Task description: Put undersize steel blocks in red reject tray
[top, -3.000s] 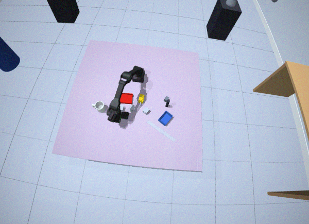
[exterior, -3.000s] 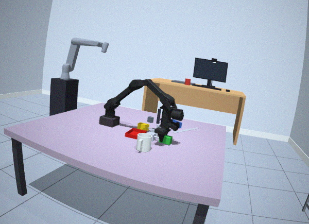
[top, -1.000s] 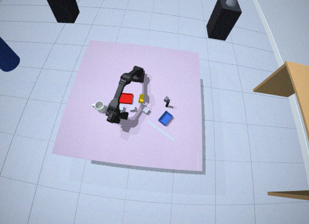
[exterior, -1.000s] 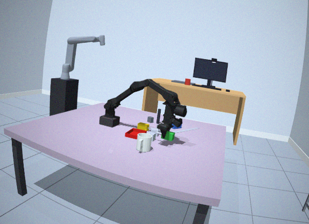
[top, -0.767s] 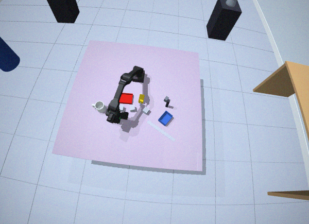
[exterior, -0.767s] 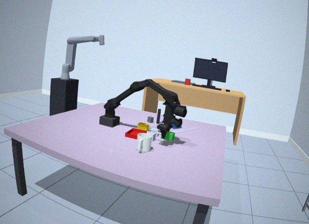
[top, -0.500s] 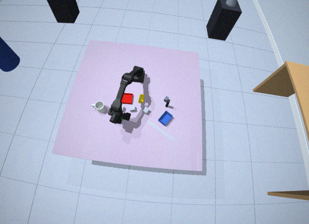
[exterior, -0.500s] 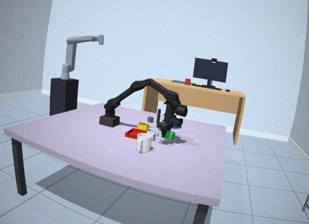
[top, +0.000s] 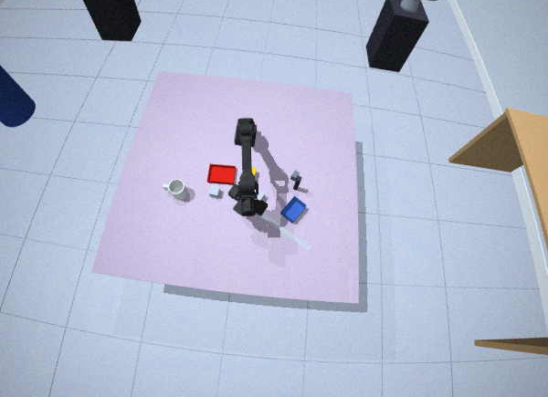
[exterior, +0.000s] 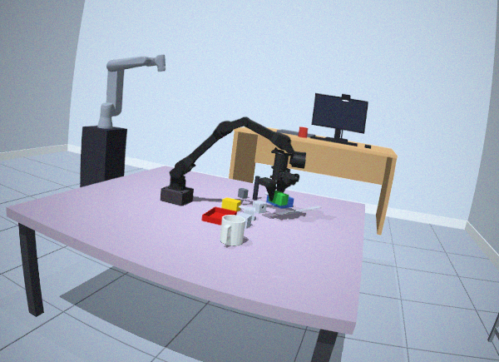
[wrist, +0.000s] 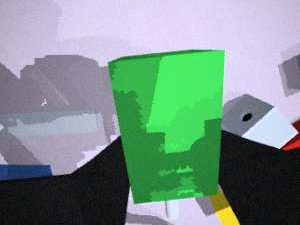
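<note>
The yellow gauge is 16 cm behind my gripper tip, 6 cm below it and 1 cm to the right of it. From my gripper tip the other things lie so: steel block 18 cm to the right, 8 cm behind, 6 cm below; then green GO gauge 2 cm above, 1 cm to the left, 1 cm behind; then grey ruler 20 cm to the left, 10 cm ahead, 8 cm below.
</note>
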